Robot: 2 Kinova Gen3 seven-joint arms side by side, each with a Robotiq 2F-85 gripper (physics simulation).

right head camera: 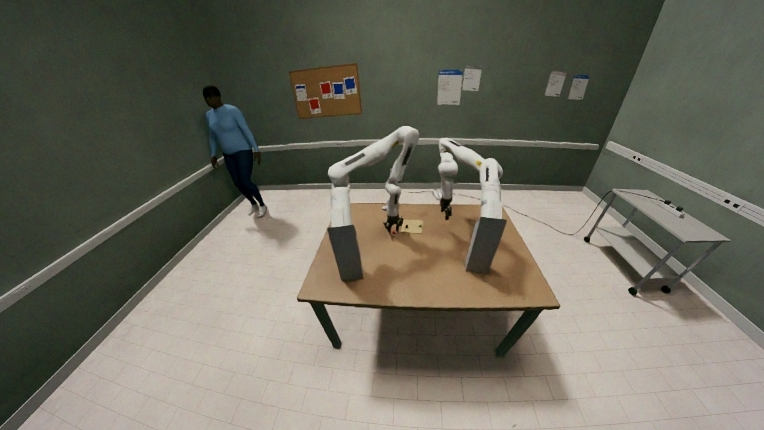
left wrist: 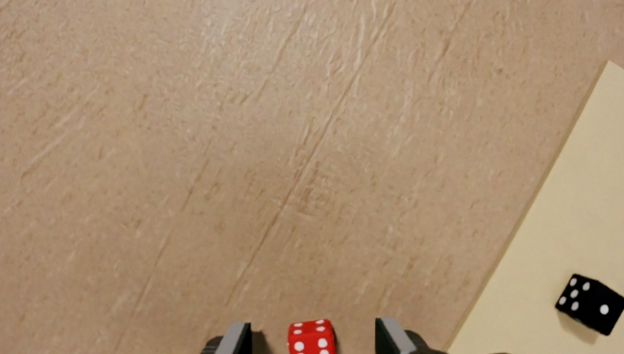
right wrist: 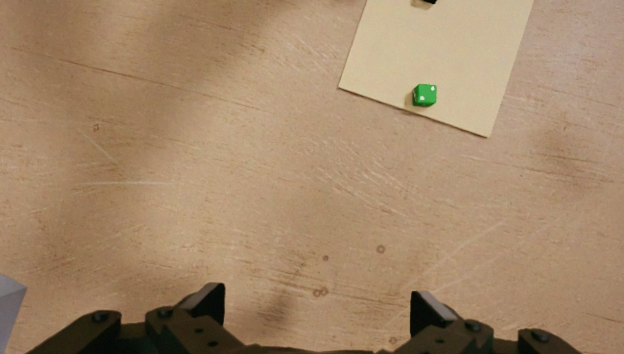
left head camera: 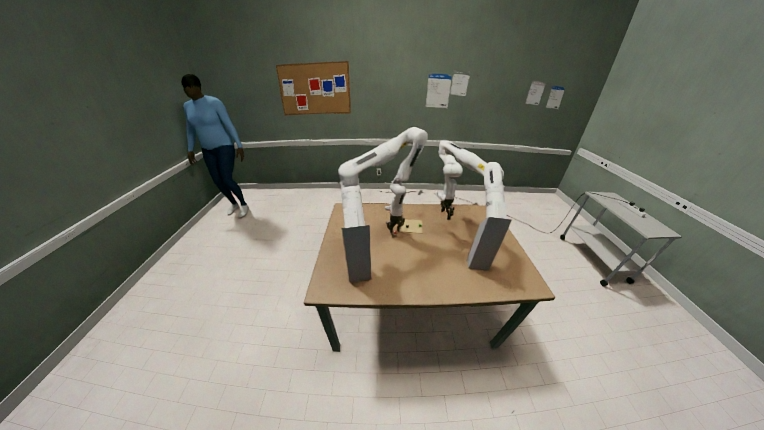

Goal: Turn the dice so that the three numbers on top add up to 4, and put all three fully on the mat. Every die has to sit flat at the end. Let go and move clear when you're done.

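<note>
The red die is between the spread fingers of my left gripper, apart from both, left of the mat. My left gripper is open, low over the table. The red die shows four pips on its far face; its nearer face is cut off. The black die sits on the mat, one pip on top. The green die sits on the mat near its edge, two pips on top. My right gripper is open and empty, above the table.
The brown table carries both arm mounts. A grey cart stands at the right. A person stands by the wall at the left.
</note>
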